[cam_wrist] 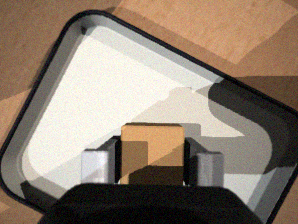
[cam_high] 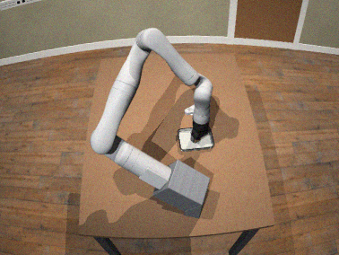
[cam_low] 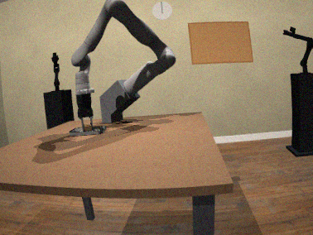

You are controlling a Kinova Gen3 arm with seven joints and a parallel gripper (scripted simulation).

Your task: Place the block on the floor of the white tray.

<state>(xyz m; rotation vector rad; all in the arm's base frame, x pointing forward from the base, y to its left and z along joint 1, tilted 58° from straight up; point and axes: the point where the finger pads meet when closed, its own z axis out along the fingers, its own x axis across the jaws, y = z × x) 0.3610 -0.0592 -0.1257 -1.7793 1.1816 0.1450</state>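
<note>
Right now the tan wooden block is 1 cm below my hand. Round my hand: white tray 2 cm below.
</note>
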